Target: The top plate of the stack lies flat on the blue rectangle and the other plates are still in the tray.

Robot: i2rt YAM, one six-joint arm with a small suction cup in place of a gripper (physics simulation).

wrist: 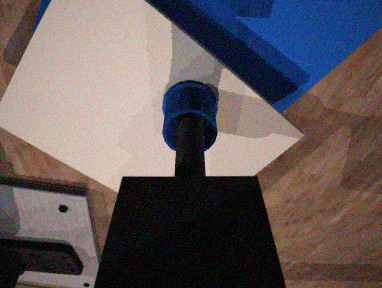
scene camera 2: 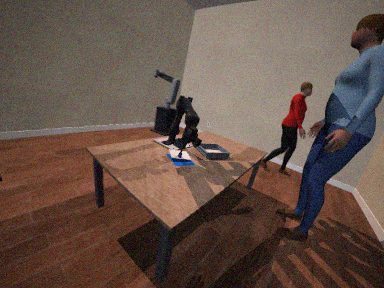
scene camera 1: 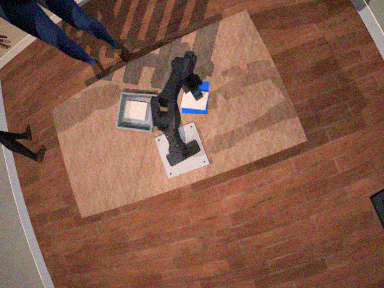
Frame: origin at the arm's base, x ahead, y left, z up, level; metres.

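Where they show: hand, tool point: (wrist: 190,97) (scene camera 2: 179,157); arm's base, link origin: (wrist: 1,250) (scene camera 2: 171,142) (scene camera 1: 183,153).
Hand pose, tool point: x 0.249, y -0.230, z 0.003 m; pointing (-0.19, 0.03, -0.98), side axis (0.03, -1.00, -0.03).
Note:
Each offset is from my tool point to the top centre of the thing. "spot": to the spot under its first point.
A cream square plate {dx -0.013, dy +0.024, dz +0.029 m} (scene camera 1: 191,103) (scene camera 2: 186,155) (wrist: 104,86) hangs on my blue suction cup (scene camera 2: 180,154) (wrist: 190,111), which presses on its middle. The plate sits low over the blue rectangle (scene camera 1: 194,111) (scene camera 2: 181,163) (wrist: 290,34) and casts a dark shadow band on it. It covers most of the rectangle, leaving blue strips along two sides, and it overhangs toward the arm's base. In the top view the wrist hides the cup. The grey tray {dx +0.107, dy +0.364, dz +0.035 m} (scene camera 1: 121,115) (scene camera 2: 220,156) stands apart to the side with the other cream plates {spot: dx +0.126, dy +0.367, dz -0.001 m} (scene camera 1: 136,110) (scene camera 2: 213,150) inside.
The arm's grey base plate (scene camera 1: 191,167) (wrist: 70,226) lies between tray and rectangle. A second robot arm on a black pedestal (scene camera 2: 163,118) stands behind the table. A person in red (scene camera 2: 296,114) and a person in blue (scene camera 2: 318,171) (scene camera 1: 74,31) are near the table.

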